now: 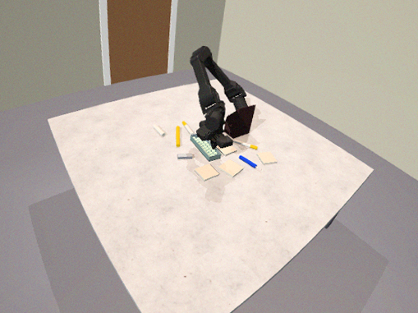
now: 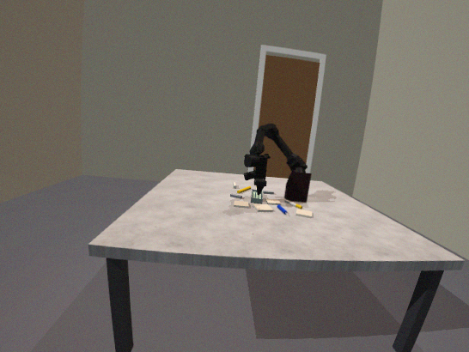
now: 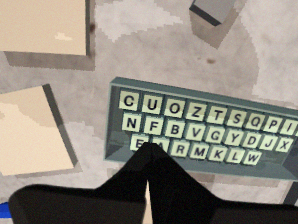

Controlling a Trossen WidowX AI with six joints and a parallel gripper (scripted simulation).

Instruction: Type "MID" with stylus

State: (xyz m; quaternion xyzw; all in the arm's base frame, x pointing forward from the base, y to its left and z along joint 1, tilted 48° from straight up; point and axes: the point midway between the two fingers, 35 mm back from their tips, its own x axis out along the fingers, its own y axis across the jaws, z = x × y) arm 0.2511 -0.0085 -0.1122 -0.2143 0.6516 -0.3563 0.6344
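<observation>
The blue stylus is 100 mm behind my gripper tip, 160 mm to the left of it and 30 mm below it. Also, from my gripper tip: grey bar (110 mm ahead, 60 mm to the right, 30 mm below).
</observation>
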